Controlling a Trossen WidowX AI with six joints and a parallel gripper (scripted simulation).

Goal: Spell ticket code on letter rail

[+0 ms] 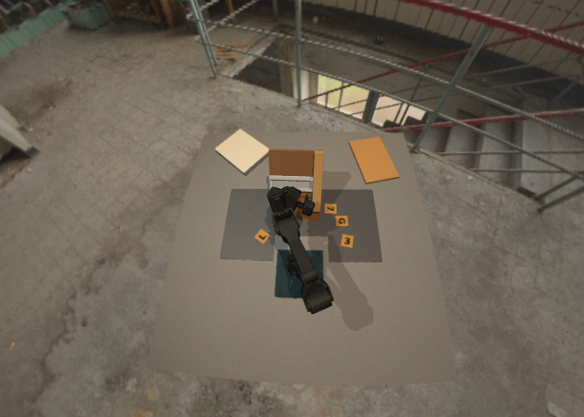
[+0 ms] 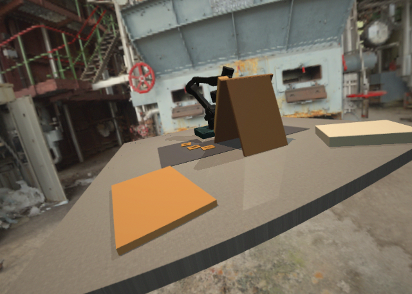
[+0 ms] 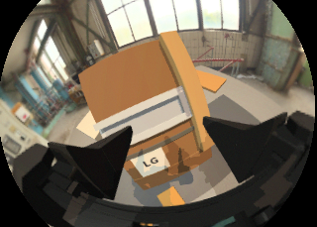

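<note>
My gripper tip is now 210 mm above the orange tile marked g, 200 mm to the left of it and 100 mm past it. Also, from my gripper tip: white ticket 130 mm below, 60 mm to the left, 20 mm ahead; 7 tile 210 mm below, 160 mm to the right, 20 mm behind; dark mat 210 mm below, 100 mm behind, 10 mm to the left.
</note>
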